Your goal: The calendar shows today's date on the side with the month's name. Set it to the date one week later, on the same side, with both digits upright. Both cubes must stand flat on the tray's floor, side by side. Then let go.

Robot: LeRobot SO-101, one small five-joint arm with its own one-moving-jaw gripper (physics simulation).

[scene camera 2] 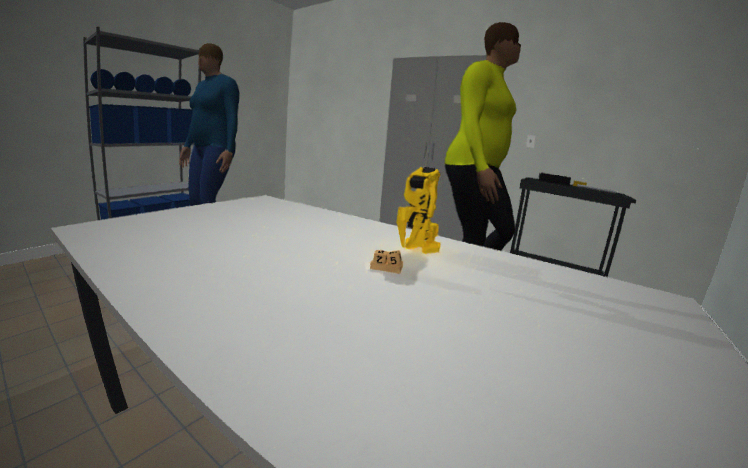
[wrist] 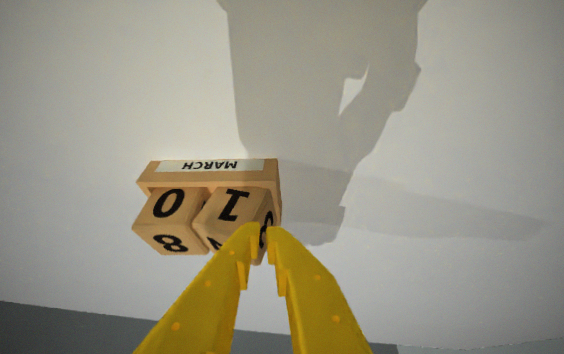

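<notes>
The calendar's wooden tray (wrist: pixel 210 184) shows a MARCH label upside down in the wrist view. On it one cube (wrist: pixel 162 220) shows 0 and 8. The other cube (wrist: pixel 225 210) shows 1, a partly hidden digit, and another partly covered digit on its right side. The 0 and 1 sit beside the label, the 1 upside down in this view. A narrow gap shows between the cubes. In the scene view the calendar (scene camera 2: pixel 386 262) shows 2 and 5. My gripper (wrist: pixel 263 229) (scene camera 2: pixel 403 245) is shut and empty. Its tips overlap the right cube's side in the wrist view; contact is unclear.
The white table (scene camera 2: pixel 308 342) carries the calendar and the yellow arm (scene camera 2: pixel 421 209), which stands behind it near the far edge. Arm shadow falls beside the tray. Two people, a shelf rack (scene camera 2: pixel 94 121), a grey cabinet (scene camera 2: pixel 410 126) and a dark side table (scene camera 2: pixel 579 190) stand beyond.
</notes>
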